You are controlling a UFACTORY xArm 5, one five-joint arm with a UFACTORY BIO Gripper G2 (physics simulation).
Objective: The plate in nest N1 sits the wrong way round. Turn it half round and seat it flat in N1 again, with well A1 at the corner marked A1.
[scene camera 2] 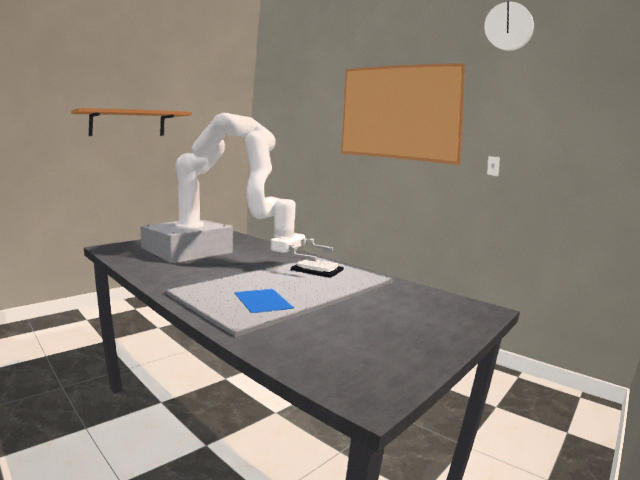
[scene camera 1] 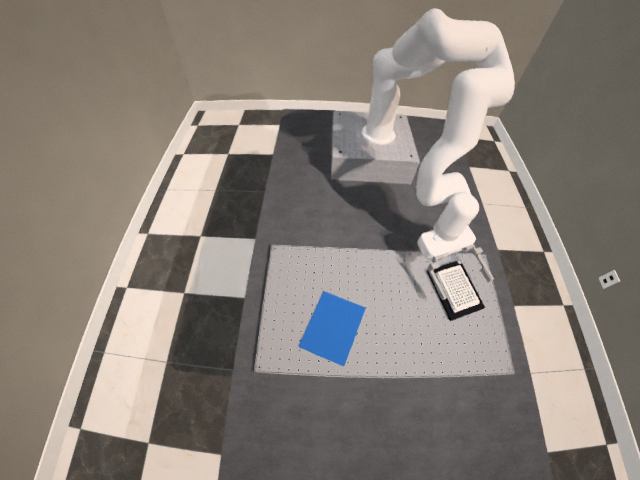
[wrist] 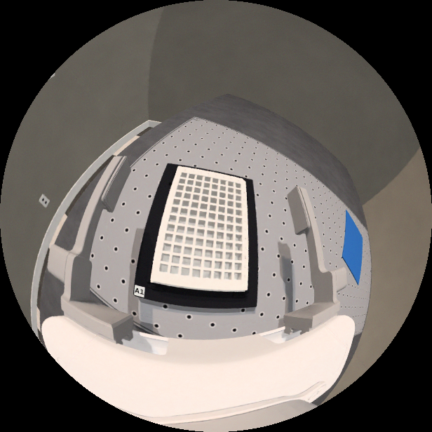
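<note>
The white well plate (scene camera 1: 458, 289) (scene camera 2: 317, 266) (wrist: 205, 225) lies in the black nest (scene camera 1: 467, 313) (scene camera 2: 330, 274) (wrist: 200, 298) and looks level. Black rim shows around it. The nest's white A1 label (wrist: 139, 291) is at its near left corner in the wrist view. I cannot make out which corner of the plate holds well A1, nor whether its underside is fully down. My gripper (scene camera 1: 467, 289) (scene camera 2: 323, 253) (wrist: 207, 197) is open and empty, its fingers spread wide on both sides of the plate and apart from it, a little above the nest.
A flat blue sheet (scene camera 1: 332, 328) (scene camera 2: 264, 300) (wrist: 353, 247) lies on the grey perforated board (scene camera 1: 403, 341) (scene camera 2: 206, 304) (wrist: 280, 175), away from the nest. The arm's grey base block (scene camera 1: 372, 170) (scene camera 2: 187, 242) stands behind the board on the dark table (scene camera 1: 382, 428) (scene camera 2: 392, 351).
</note>
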